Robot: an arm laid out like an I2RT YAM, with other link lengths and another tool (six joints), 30 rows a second.
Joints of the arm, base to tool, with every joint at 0 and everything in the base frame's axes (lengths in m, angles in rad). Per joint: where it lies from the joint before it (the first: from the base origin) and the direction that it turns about. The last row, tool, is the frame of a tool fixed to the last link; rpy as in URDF.
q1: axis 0 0 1 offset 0 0 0.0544
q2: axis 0 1 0 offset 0.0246 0.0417 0.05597
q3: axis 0 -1 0 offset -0.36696 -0.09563 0
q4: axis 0 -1 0 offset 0.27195 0.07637 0.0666
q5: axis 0 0 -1 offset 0.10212 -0.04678 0.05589
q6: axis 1 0 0 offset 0.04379 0 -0.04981
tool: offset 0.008 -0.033 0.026 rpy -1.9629 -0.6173 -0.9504
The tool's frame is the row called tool.
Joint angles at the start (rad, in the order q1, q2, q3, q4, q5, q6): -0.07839 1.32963 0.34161 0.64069 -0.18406 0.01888
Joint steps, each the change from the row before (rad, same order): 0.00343 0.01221 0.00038 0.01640 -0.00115 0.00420; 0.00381 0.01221 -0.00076 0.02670 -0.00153 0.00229; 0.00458 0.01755 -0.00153 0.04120 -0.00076 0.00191; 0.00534 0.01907 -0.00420 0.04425 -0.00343 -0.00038; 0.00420 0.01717 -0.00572 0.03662 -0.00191 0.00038; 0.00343 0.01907 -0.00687 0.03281 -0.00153 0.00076
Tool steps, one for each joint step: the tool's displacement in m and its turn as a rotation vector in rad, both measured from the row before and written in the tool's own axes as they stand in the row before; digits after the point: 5 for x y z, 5 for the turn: 0.00092 -0.00039 0.00249 0.00642 -0.00061 -0.00093; 0.00123 -0.00148 0.00189 0.01116 0.00453 -0.00769; 0.00191 -0.00212 0.00228 0.01572 0.00974 -0.01257; 0.00108 -0.00165 0.00280 0.01580 0.00635 -0.01516; 0.00019 -0.00026 0.00260 0.01074 0.00386 -0.00961; -0.00041 0.00117 0.00312 0.00648 0.00045 -0.00514
